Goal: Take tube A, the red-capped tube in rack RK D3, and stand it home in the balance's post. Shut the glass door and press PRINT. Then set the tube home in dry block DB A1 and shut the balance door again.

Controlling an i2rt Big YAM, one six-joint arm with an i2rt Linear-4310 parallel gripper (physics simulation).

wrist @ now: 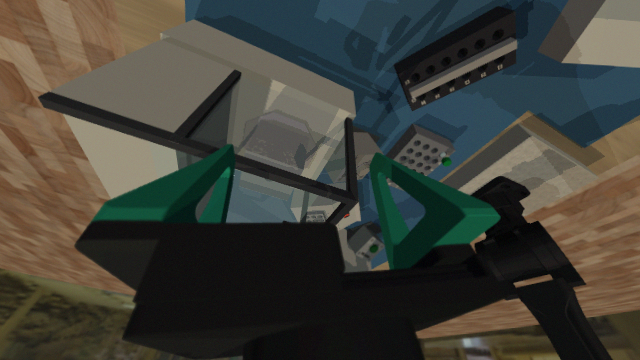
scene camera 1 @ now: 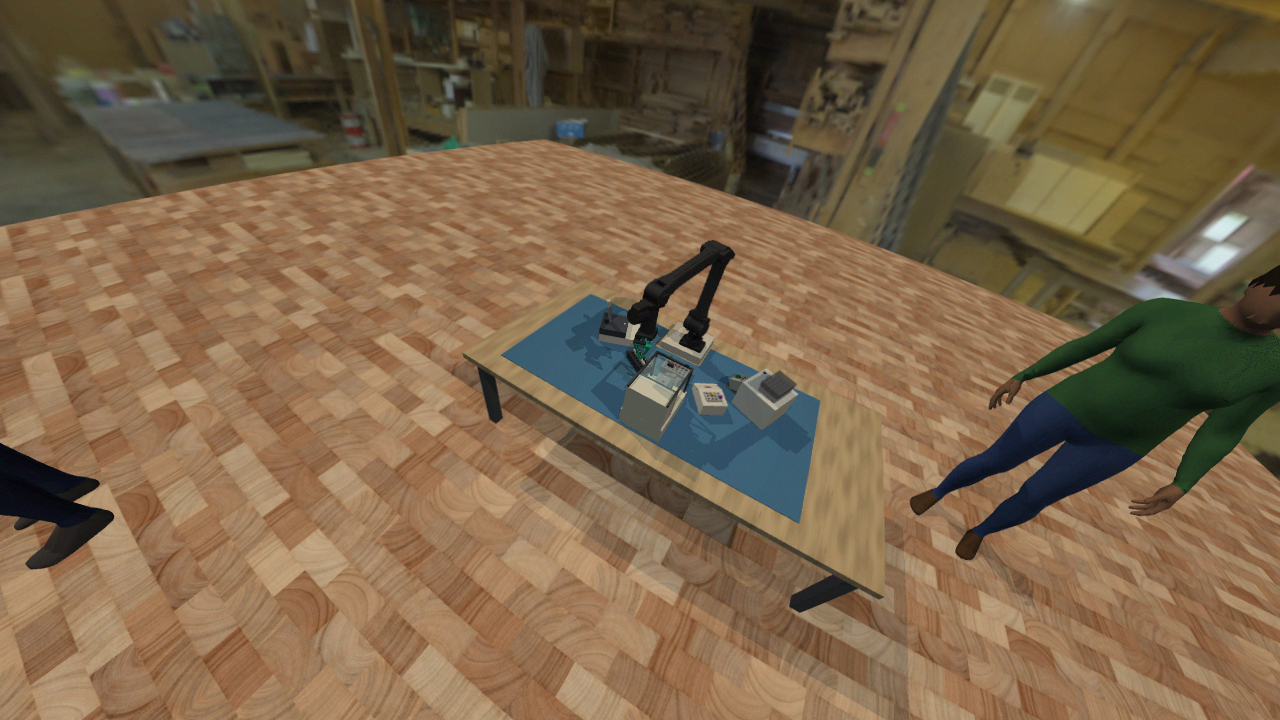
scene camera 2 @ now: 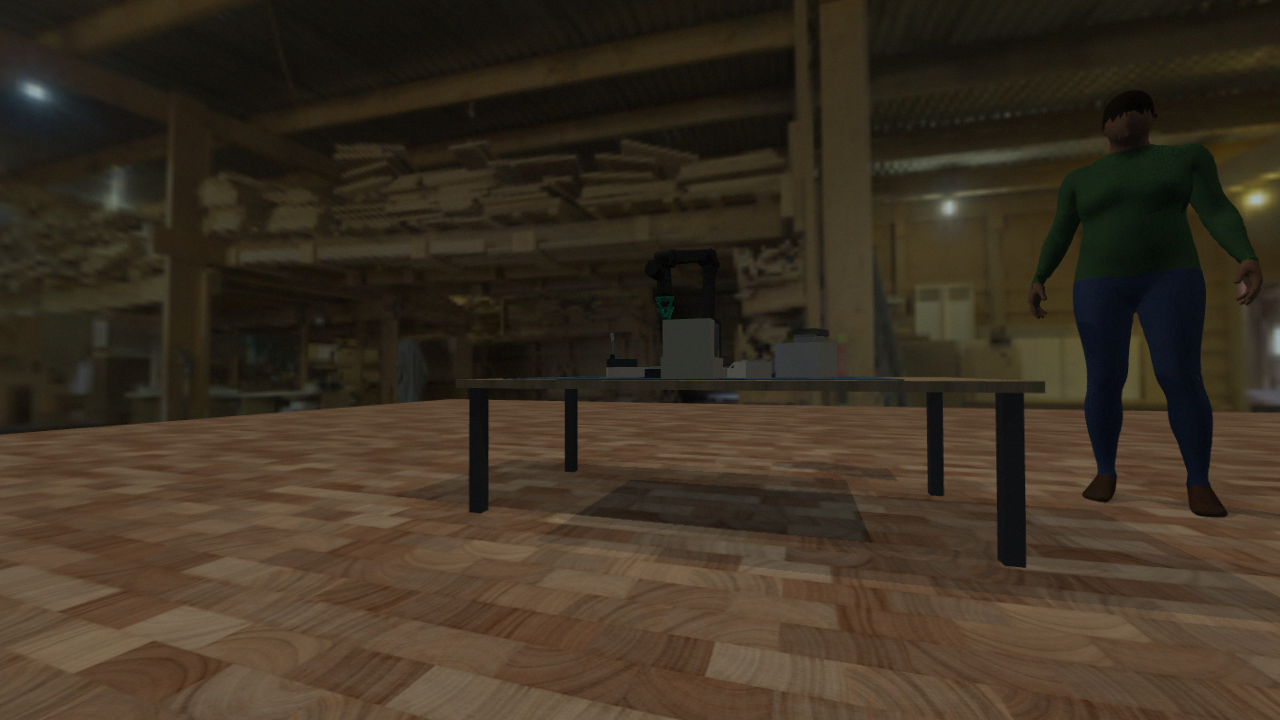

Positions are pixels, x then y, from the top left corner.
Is the gripper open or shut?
Open.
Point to a balance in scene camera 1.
654,395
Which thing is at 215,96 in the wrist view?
A balance.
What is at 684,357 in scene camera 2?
A balance.
